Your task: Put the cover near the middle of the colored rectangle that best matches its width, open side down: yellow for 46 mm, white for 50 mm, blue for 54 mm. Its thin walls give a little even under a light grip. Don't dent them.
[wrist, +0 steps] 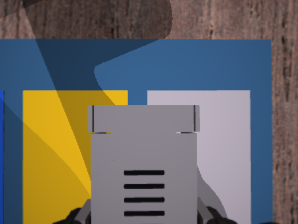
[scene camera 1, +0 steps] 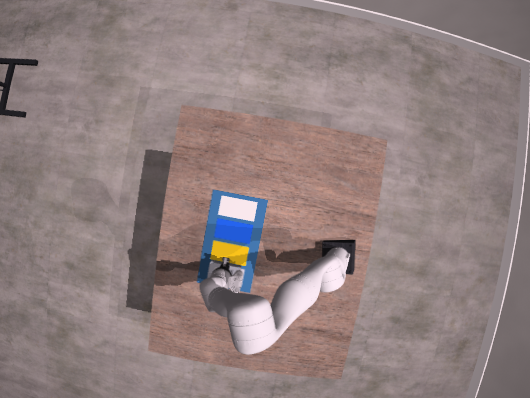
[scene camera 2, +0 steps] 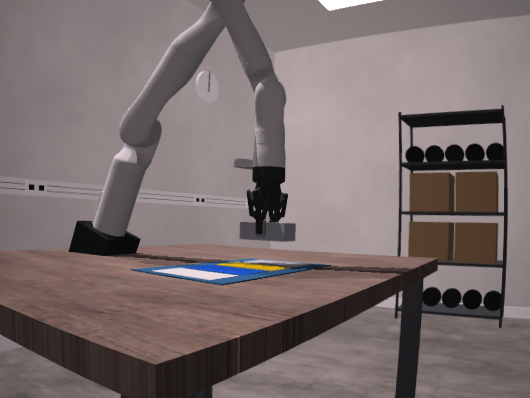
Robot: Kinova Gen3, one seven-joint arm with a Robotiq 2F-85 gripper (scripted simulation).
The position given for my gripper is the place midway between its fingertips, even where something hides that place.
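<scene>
Scene camera 1 shows a blue rectangle (scene camera 1: 230, 230). Scene camera 2 shows my gripper (scene camera 2: 267, 236) and a grey cover (scene camera 2: 283, 232). The wrist view also shows the grey cover (wrist: 144, 164).
</scene>
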